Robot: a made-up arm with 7 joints. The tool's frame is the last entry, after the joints. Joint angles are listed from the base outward. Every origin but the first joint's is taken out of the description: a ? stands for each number. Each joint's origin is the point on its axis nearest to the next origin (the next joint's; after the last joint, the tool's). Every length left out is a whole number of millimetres.
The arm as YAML. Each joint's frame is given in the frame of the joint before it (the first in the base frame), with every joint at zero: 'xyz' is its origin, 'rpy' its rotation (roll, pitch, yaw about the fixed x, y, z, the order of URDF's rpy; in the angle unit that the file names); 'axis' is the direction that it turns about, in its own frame. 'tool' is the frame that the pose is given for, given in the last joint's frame.
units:
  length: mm
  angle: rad
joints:
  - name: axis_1
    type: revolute
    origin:
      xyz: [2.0, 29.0, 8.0]
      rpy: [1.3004, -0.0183, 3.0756]
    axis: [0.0, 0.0, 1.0]
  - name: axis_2
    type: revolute
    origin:
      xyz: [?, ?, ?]
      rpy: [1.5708, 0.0, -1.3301]
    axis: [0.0, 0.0, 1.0]
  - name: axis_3
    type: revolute
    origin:
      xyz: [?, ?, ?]
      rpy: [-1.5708, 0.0, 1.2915]
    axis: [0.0, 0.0, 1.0]
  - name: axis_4
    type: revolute
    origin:
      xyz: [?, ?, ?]
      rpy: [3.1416, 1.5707, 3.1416]
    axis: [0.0, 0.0, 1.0]
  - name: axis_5
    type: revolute
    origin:
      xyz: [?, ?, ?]
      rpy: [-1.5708, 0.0, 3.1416]
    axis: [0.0, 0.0, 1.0]
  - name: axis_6
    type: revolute
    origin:
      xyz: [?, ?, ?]
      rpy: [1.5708, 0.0, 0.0]
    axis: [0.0, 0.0, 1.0]
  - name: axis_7
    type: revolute
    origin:
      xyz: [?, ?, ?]
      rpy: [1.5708, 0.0, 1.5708]
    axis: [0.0, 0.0, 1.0]
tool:
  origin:
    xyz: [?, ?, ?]
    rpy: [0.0, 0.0, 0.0]
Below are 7 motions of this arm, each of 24 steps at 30 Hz.
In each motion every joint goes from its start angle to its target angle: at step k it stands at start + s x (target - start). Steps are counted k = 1, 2, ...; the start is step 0. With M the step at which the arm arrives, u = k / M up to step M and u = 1 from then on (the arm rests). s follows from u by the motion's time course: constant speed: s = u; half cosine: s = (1 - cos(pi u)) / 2; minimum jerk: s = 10 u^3 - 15 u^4 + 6 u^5.
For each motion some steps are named. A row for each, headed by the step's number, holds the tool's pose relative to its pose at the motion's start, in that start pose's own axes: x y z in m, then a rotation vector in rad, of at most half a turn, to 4 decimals.
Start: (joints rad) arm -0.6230 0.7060 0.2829 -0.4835 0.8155 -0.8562 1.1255
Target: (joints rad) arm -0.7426 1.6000 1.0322 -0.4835 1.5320 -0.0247 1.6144
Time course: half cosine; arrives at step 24
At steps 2, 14, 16, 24:
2: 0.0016 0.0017 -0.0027 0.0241 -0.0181 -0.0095
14: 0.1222 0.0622 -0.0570 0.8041 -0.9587 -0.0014
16: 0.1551 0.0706 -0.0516 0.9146 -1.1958 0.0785
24: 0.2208 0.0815 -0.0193 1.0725 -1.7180 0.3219

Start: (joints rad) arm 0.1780 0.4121 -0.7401 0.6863 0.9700 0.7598 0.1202
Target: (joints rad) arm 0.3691 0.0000 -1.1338 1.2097 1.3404 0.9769 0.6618
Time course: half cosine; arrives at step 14
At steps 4, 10, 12, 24:
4: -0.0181 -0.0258 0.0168 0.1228 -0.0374 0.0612
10: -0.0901 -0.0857 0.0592 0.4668 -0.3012 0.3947
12: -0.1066 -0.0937 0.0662 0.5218 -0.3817 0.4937
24: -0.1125 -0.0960 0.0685 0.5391 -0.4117 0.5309

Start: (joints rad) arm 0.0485 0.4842 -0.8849 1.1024 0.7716 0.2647 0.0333
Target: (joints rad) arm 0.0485 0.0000 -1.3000 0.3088 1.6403 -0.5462 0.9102
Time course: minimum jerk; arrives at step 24
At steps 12, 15, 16, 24:
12: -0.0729 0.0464 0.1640 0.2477 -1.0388 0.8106
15: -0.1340 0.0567 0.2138 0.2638 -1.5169 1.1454
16: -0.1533 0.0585 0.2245 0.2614 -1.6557 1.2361
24: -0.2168 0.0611 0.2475 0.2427 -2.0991 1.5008

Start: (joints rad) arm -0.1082 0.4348 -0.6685 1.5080 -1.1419 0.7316 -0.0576
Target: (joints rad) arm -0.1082 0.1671 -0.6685 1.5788 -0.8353 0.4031 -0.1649
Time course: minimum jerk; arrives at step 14
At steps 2, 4, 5, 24:
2: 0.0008 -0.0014 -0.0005 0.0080 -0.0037 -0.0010
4: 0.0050 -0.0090 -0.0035 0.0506 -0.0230 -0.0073
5: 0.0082 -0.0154 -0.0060 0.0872 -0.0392 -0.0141
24: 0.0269 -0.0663 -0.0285 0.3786 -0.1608 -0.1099

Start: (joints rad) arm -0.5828 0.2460 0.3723 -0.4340 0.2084 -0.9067 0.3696
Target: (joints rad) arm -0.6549 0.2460 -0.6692 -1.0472 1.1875 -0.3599 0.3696
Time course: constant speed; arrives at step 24
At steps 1, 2, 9, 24:
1: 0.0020 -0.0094 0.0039 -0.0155 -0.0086 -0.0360
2: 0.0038 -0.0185 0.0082 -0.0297 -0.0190 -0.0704
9: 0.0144 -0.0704 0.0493 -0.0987 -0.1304 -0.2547
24: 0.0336 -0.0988 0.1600 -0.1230 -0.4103 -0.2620

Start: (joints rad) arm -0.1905 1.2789 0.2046 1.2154 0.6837 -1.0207 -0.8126
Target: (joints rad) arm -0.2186 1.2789 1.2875 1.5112 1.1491 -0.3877 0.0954
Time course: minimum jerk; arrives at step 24
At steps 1, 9, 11, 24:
1: -0.0001 0.0000 -0.0001 -0.0006 0.0004 0.0010
9: -0.0192 -0.0107 -0.0221 -0.2523 0.1741 0.3881
11: -0.0263 -0.0201 -0.0318 -0.3845 0.2740 0.5807
24: -0.0267 -0.0641 -0.0509 -0.8814 0.7219 1.1814

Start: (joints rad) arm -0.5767 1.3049 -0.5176 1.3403 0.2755 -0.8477 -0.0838
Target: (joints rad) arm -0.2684 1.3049 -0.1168 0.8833 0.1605 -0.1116 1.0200
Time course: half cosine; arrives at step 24
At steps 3, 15, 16, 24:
3: 0.0010 0.0001 0.0001 -0.0066 0.0156 0.0507
15: 0.0094 0.0059 0.0032 -0.0324 0.3339 0.8981
16: 0.0094 0.0068 0.0035 -0.0252 0.3666 0.9711
24: 0.0078 0.0113 0.0051 0.0269 0.5110 1.2739

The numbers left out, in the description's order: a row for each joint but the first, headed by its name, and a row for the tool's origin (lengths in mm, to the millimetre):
axis_2: 3.0 -10.0 0.0
axis_3: 149.0 -37.0 0.0
axis_4: 3.0 -13.0 0.0
axis_5: 13.0 -170.0 0.0
axis_6: 0.0 0.0 0.0
axis_7: 0.0 46.0 0.0
tool: 0.0 0.0 0.0

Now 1 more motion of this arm.
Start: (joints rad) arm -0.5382 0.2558 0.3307 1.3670 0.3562 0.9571 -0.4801
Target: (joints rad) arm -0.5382 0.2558 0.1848 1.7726 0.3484 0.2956 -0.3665
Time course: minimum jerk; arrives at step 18
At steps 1, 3, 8, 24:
1: 0.0001 0.0000 0.0000 0.0005 -0.0003 0.0002
3: 0.0020 -0.0001 -0.0010 0.0115 -0.0057 0.0044
8: 0.0204 -0.0008 -0.0127 0.1246 -0.0656 0.0426
24: 0.0440 -0.0006 -0.0391 0.2919 -0.1750 0.0809

